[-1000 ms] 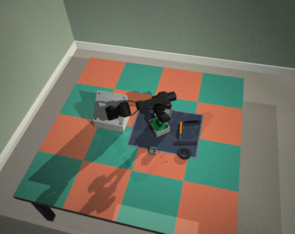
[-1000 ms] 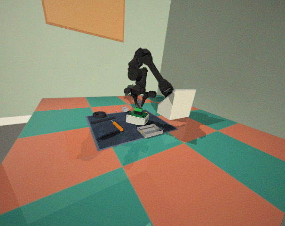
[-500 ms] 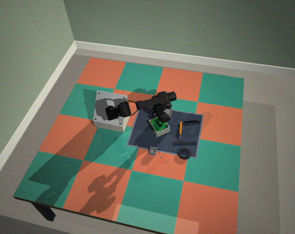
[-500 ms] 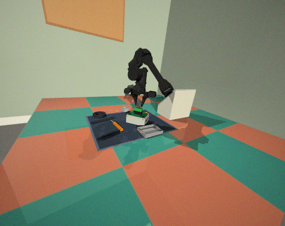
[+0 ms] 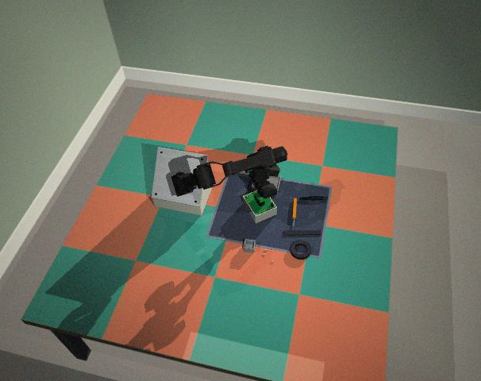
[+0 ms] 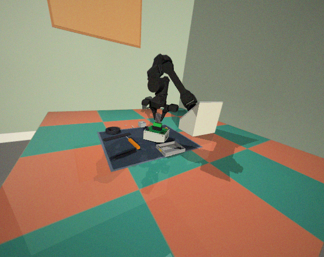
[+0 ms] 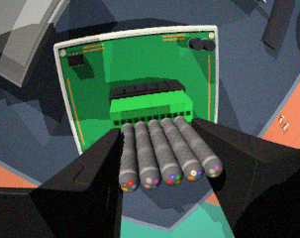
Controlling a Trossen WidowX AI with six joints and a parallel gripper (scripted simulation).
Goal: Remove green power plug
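My gripper tip is 20 mm above the green power plug. Round my gripper tip: black bar 200 mm ahead, 100 mm below, 70 mm to the right; then dark mat 110 mm below, 50 mm ahead.
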